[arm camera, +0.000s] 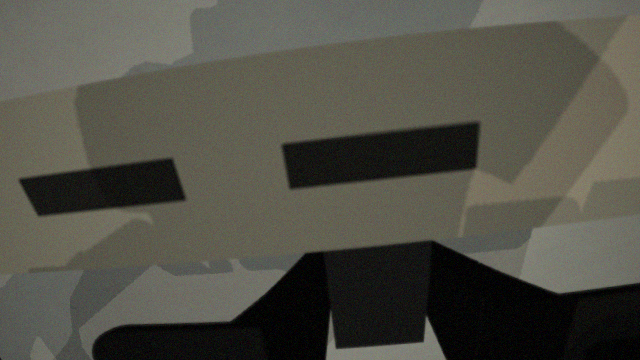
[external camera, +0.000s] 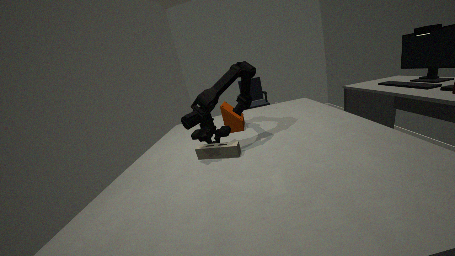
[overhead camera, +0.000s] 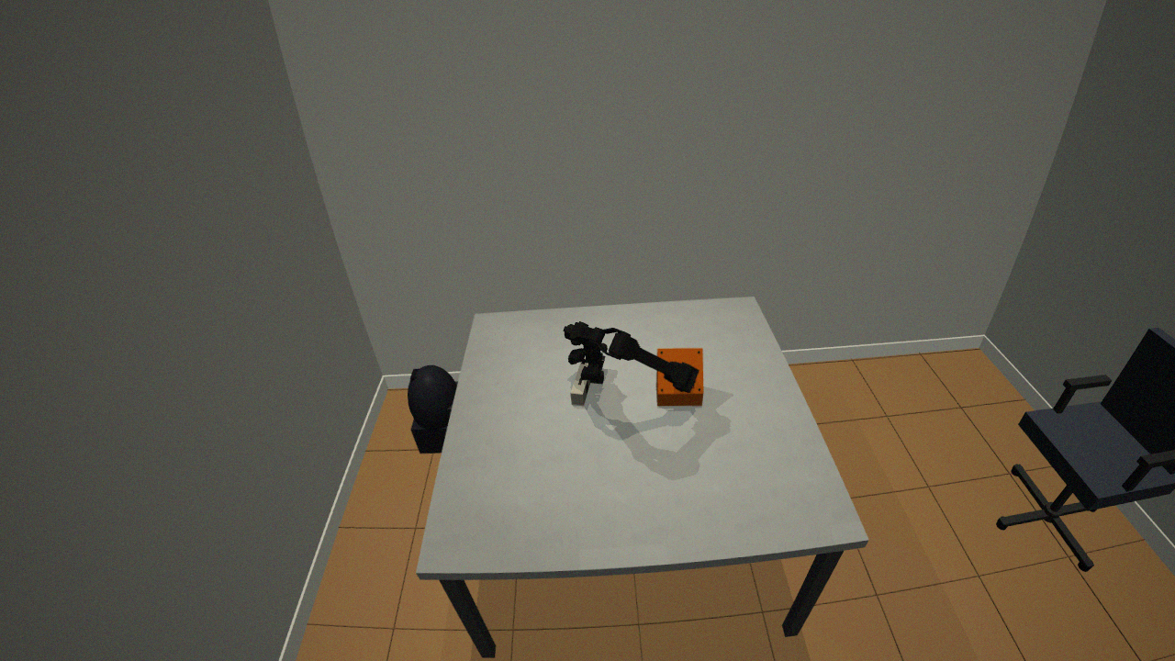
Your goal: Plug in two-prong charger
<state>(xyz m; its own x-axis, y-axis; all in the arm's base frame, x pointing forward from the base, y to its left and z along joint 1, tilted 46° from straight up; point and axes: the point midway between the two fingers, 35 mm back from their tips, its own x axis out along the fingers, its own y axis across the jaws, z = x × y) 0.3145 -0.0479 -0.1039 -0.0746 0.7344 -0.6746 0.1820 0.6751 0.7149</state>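
Right now the two-prong charger is 2 cm ahead of my gripper tip and 1 cm above it.
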